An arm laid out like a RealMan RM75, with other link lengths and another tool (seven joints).
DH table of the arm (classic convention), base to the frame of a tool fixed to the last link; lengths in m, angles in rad. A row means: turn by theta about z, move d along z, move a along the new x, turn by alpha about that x. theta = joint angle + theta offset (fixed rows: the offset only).
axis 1: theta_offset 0; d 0.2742; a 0; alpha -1.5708
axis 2: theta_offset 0; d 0; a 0; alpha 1.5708
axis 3: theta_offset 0; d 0.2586; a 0; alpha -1.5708
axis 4: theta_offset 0; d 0; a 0; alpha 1.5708
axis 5: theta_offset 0; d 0.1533; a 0; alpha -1.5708
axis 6: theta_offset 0; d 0; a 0; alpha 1.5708
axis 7: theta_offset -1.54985; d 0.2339; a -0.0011; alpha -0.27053
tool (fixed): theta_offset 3.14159; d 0.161; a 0; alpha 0
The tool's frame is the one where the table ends.
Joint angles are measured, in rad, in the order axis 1, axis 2, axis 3, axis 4, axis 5, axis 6, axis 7. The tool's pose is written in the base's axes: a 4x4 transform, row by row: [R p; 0 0 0 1], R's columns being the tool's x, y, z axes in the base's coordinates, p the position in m. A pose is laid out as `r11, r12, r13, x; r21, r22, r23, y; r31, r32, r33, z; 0, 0, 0, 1`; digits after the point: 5 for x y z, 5 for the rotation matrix.
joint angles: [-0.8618, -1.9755, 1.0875, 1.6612, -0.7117, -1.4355, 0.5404]
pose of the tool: 0.35209, -0.88824, 0.29507, -0.00319; -0.69508, -0.03701, 0.71798, 0.55433; -0.62682, -0.45789, -0.63043, -0.02986; 0, 0, 0, 1
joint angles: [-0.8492, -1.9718, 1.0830, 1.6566, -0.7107, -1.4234, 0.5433]
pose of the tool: 0.36261, -0.88602, 0.28891, -0.00980; -0.68251, -0.04138, 0.72971, 0.55838; -0.63458, -0.46179, -0.61973, -0.02473; 0, 0, 0, 1
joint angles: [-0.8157, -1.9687, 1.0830, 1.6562, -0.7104, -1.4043, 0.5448]
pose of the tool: 0.38296, -0.88245, 0.27318, -0.02507; -0.66163, -0.05565, 0.74776, 0.56222; -0.64466, -0.46710, -0.60517, -0.01868; 0, 0, 0, 1
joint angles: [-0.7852, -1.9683, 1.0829, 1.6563, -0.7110, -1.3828, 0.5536]
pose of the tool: 0.39495, -0.88025, 0.26301, -0.03728; -0.64385, -0.06099, 0.76272, 0.56524; -0.65534, -0.47057, -0.59084, -0.01325; 0, 0, 0, 1
